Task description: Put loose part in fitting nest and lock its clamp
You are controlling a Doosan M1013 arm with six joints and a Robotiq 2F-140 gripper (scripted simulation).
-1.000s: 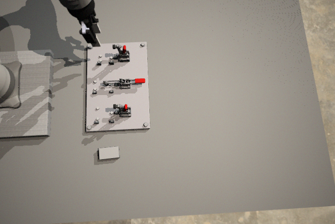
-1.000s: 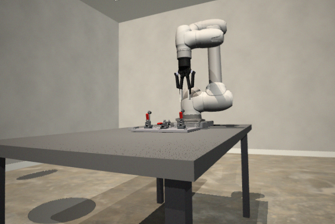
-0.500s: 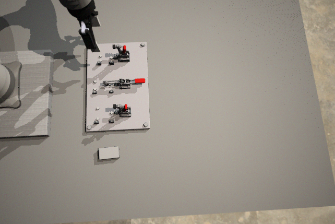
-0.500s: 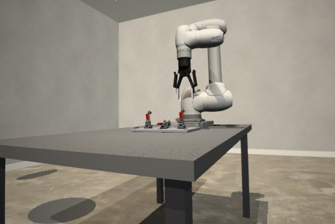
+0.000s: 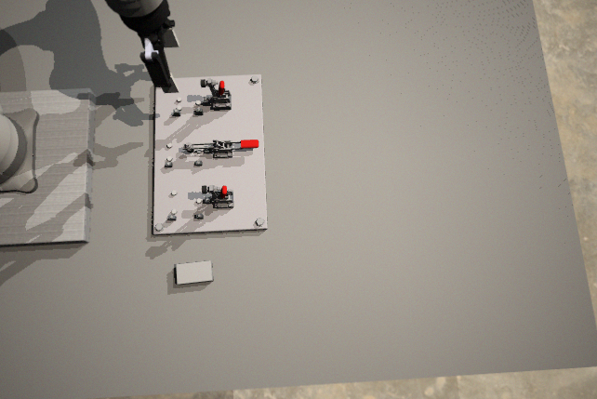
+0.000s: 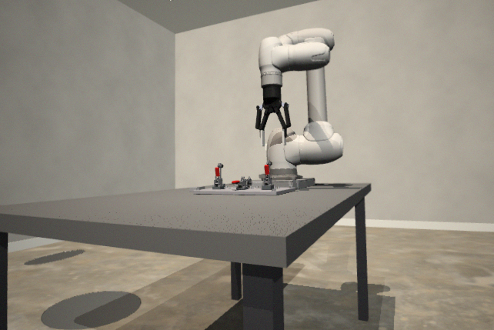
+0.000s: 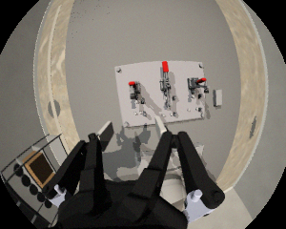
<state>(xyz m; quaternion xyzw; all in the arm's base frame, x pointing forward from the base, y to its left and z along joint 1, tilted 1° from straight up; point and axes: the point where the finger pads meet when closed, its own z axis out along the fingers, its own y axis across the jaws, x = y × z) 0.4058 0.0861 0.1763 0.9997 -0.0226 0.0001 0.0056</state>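
Now: hand 370 mm to the left of the flat grey part, 210 mm above it and 10 mm past it. Also, from my hand: toggle clamp: 220 mm to the right, 150 mm below, 60 mm ahead; then light grey fixture plate: 210 mm below, 110 mm to the right, 40 mm ahead.
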